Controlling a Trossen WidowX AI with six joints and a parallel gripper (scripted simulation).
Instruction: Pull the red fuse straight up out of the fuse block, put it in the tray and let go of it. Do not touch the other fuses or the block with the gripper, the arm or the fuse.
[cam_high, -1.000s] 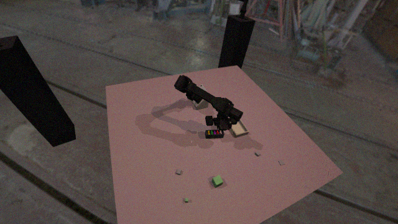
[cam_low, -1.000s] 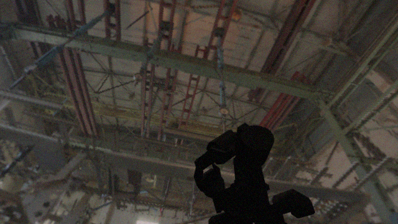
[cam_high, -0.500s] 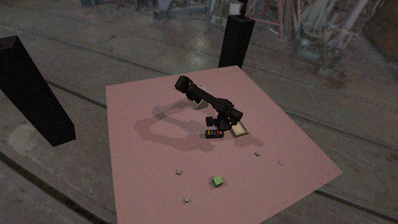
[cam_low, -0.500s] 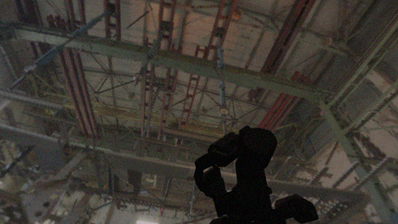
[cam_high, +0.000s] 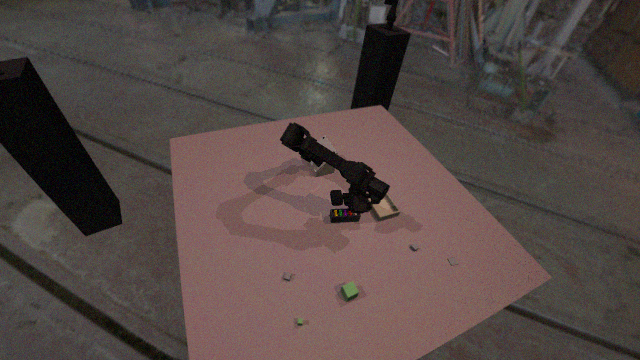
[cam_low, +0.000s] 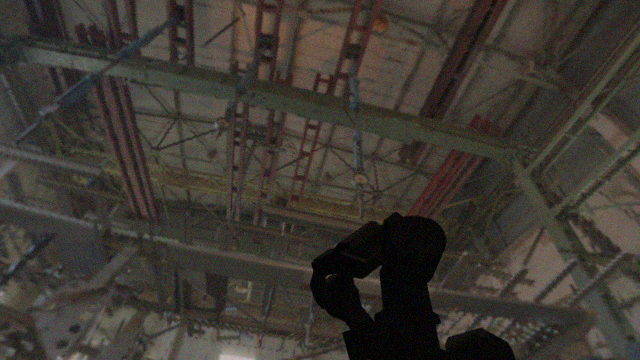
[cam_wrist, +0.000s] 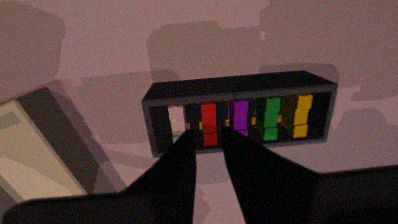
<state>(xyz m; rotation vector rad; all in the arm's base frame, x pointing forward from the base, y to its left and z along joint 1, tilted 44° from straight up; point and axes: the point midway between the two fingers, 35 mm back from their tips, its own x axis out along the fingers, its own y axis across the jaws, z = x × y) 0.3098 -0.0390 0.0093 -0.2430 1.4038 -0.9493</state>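
Now: the red fuse 3 cm below my gripper tip. Round my gripper tip: green fuse: 4 cm to the right, 3 cm below, 2 cm behind; white fuse: 3 cm below, 2 cm to the left, 1 cm ahead; purple fuse: 3 cm below, 2 cm to the right, 1 cm behind.
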